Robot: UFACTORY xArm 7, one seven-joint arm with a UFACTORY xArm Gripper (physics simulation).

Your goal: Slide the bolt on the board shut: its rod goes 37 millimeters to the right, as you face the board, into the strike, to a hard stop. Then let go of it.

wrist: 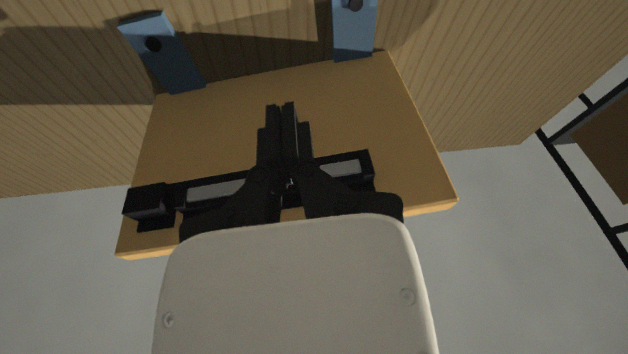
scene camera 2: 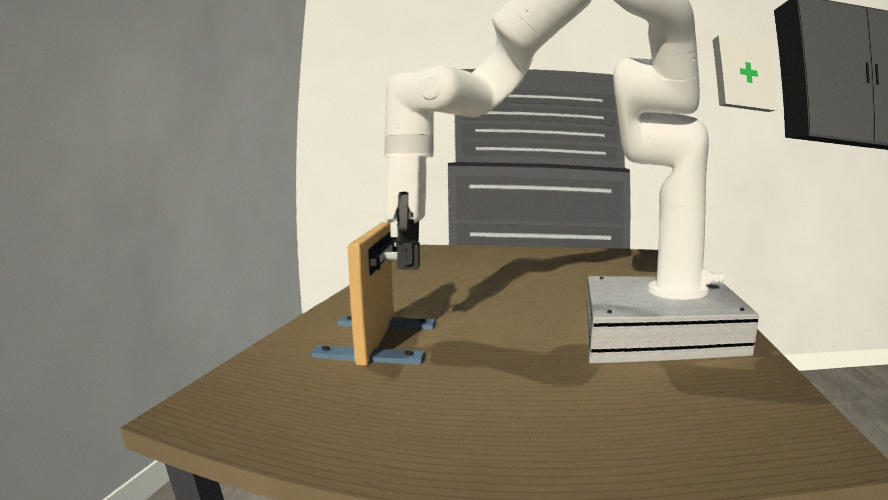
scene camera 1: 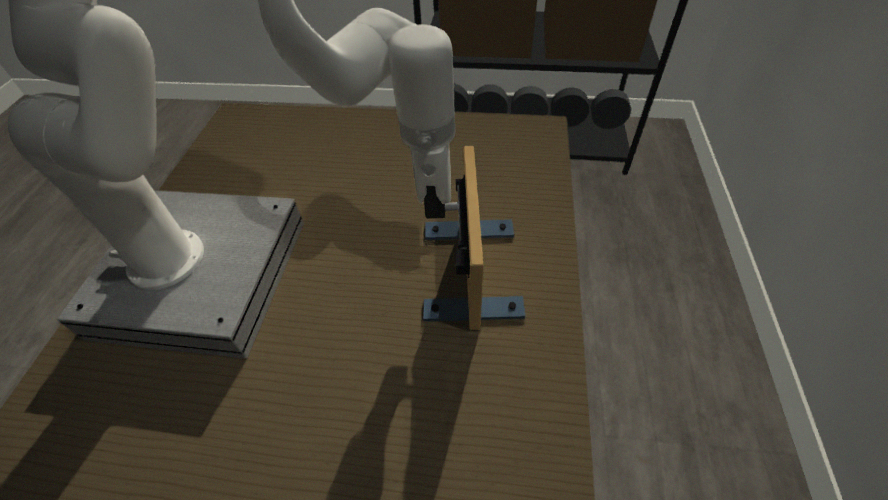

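Pixels of known places: gripper, between the fingertips: (wrist: 285, 119) (scene camera 2: 408, 269) (scene camera 1: 435, 214); arm's base, origin of its link: (scene camera 2: 678, 291) (scene camera 1: 166, 260).
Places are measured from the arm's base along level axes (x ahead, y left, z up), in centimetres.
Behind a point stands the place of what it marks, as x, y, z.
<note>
The orange board (scene camera 1: 473, 204) {52.5, 5.5, 10.6} (scene camera 2: 372, 322) {50.7, 13.6, -2.0} (wrist: 350, 100) {50.6, 14.1, -0.5} stands upright, with the black bolt housing across its upper face. The light-grey rod (wrist: 215, 191) {50.5, 2.4, 7.3} shows in the housing on both sides of my fingers in the wrist view. The black strike (wrist: 145, 200) {50.3, -2.7, 7.4} (scene camera 1: 462, 260) {51.3, -3.5, 8.2} is at the board's right end as one faces it, left in the wrist view. The rod's end at the strike cannot be made out. The pale knob (scene camera 1: 452, 206) {49.0, 7.9, 7.6} (scene camera 2: 390, 255) {48.7, 8.9, 7.3} sticks out towards my gripper (scene camera 1: 434, 212) {46.2, 8.2, 5.2} (scene camera 2: 408, 259) {46.2, 8.2, 5.2} (wrist: 281, 106) {46.2, 8.2, 5.2}, which is shut and empty beside it. My fingers hide the knob in the wrist view.
Blue feet (scene camera 1: 497, 308) {57.1, -2.1, -6.2} (scene camera 2: 397, 355) {46.4, 16.0, -6.2} (wrist: 352, 35) {47.9, 15.2, -6.2} hold the board on the wooden table (scene camera 1: 347, 372) {33.9, -14.9, -7.0} (scene camera 2: 497, 422) {29.9, 36.3, -7.0}. The arm's grey base block (scene camera 1: 217, 273) {10.2, -2.3, 0.0} (scene camera 2: 671, 335) {4.8, 16.5, -3.0} stands across from the board's face. A black shelf rack (scene camera 1: 652, 102) stands behind the table.
</note>
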